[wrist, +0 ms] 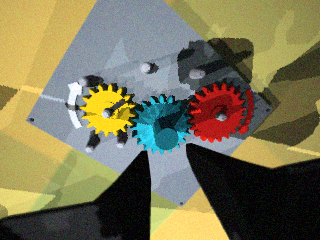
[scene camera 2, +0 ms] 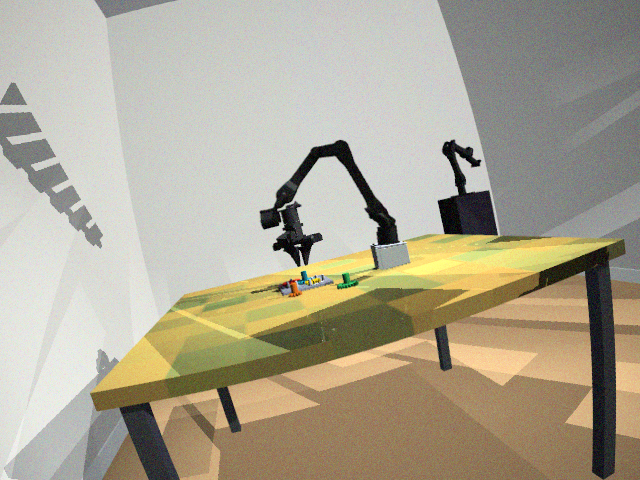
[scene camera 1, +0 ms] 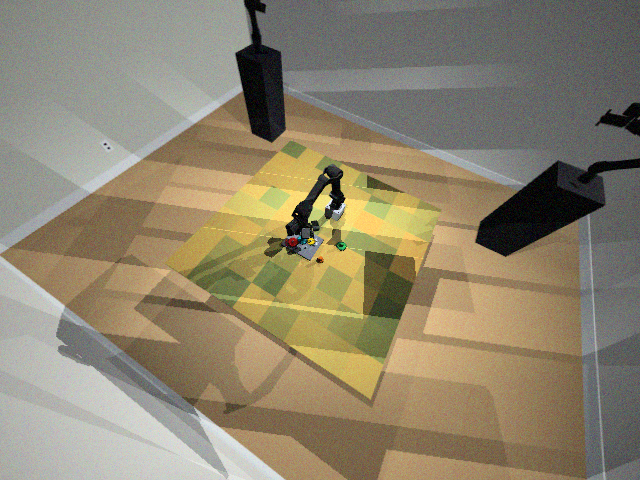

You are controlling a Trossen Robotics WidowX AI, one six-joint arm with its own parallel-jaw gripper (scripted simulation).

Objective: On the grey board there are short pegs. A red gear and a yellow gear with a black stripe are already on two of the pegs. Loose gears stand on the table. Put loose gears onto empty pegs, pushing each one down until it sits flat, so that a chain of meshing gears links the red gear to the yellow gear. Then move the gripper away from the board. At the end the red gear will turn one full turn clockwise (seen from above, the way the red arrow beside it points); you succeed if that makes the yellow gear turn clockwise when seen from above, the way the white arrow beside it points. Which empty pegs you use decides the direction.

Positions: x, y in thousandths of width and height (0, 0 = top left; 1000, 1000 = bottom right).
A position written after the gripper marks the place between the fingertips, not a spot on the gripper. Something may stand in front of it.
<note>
In view: the gripper (scene camera 2: 473, 555), a red gear (wrist: 686, 410) and a yellow gear (wrist: 352, 415).
The gripper is seen too in the wrist view (wrist: 523, 635).
</note>
